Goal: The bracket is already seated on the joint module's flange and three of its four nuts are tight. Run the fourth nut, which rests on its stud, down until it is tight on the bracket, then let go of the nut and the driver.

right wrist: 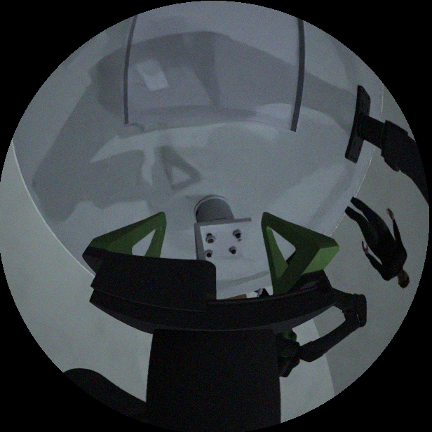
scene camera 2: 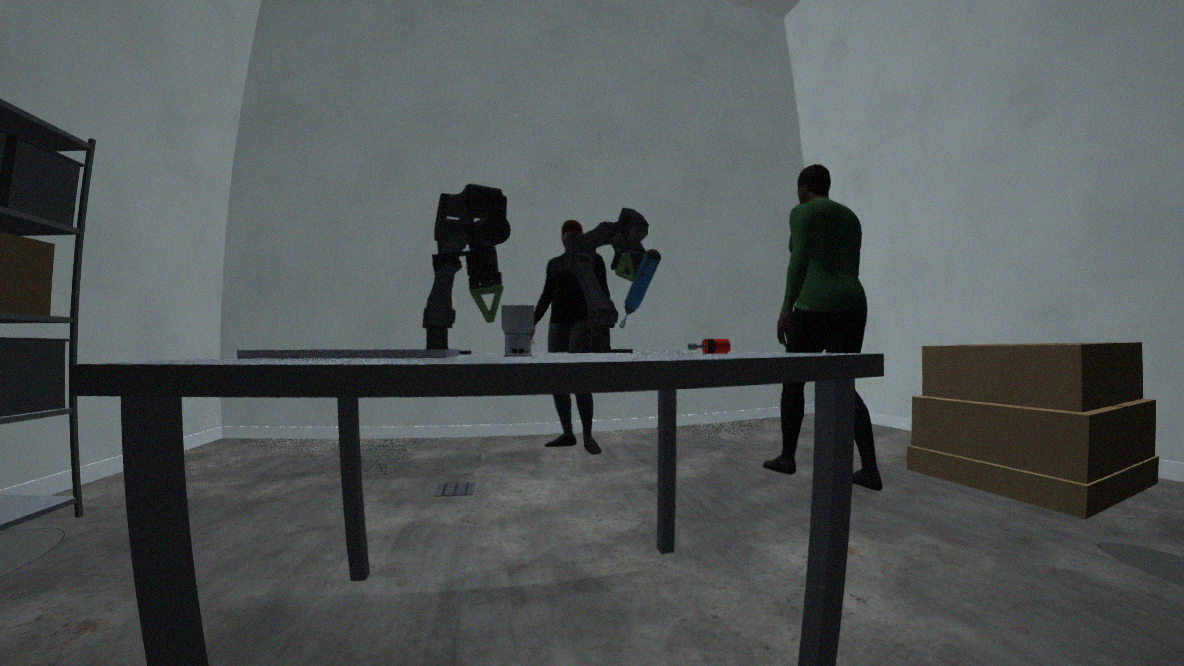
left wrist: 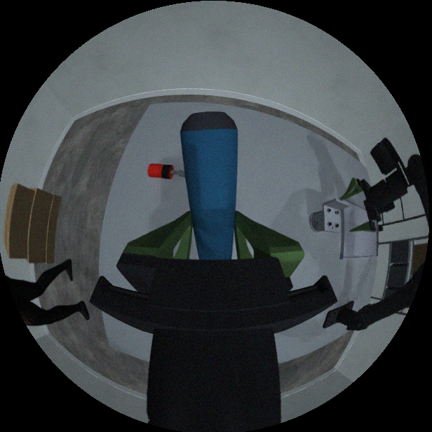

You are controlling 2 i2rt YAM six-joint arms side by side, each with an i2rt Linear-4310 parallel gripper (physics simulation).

Labels:
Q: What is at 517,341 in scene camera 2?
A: A joint module.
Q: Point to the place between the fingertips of my left gripper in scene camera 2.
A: At 641,281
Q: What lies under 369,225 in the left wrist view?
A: My right gripper.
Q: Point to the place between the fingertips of my right gripper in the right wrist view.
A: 213,217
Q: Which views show my right gripper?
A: The right wrist view, scene camera 2 and the left wrist view: all of them.

